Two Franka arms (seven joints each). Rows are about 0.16 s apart.
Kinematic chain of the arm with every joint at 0, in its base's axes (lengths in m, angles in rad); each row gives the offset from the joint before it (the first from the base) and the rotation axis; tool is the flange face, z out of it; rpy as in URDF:
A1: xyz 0 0 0.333 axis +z
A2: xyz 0 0 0 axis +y
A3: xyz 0 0 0.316 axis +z
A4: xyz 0.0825 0 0 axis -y
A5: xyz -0.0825 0 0.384 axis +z
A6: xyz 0 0 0 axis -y
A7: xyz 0.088 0 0 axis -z
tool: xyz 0 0 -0.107 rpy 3.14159 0 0
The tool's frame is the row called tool.
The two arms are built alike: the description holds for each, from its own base.
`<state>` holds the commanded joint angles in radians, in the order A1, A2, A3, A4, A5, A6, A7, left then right.
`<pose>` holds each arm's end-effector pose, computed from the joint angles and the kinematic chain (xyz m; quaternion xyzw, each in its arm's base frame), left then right.
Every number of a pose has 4 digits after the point. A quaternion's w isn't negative.
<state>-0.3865 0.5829 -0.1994 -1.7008 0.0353 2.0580 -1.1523 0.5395 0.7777 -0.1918 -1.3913 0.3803 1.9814 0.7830</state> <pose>0.5488 -0.3483 0.2450 -0.9538 -0.2778 0.1005 0.0548 0.6530 0.2894 0.2387 -0.9509 0.2814 0.1232 0.0376</pose>
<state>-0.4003 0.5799 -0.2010 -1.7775 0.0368 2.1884 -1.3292 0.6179 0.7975 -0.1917 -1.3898 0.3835 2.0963 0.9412</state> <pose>0.5347 -0.3546 0.2247 -0.9309 -0.3544 0.0789 0.0406 0.6405 0.3412 0.2334 -0.9399 0.3267 0.0861 0.0491</pose>
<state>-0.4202 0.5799 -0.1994 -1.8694 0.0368 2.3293 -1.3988 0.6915 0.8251 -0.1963 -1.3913 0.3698 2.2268 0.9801</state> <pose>0.5137 -0.3591 0.1989 -0.9230 -0.3785 0.0647 0.0230 0.6269 0.3855 0.2239 -0.9459 0.3151 0.0399 0.0669</pose>
